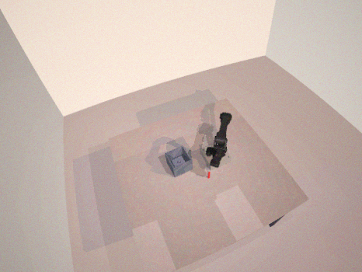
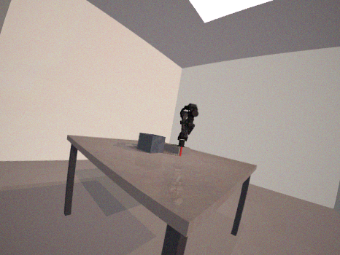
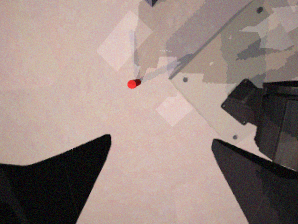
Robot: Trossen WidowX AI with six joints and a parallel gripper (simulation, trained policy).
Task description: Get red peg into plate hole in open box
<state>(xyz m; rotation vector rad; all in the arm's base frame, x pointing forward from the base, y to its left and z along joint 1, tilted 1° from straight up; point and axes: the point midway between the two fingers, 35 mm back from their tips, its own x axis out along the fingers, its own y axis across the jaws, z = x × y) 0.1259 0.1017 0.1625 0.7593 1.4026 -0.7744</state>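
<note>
The red peg lies 6 cm ahead of my gripper tip, 1 cm to the right of it and 15 cm below it.
</note>
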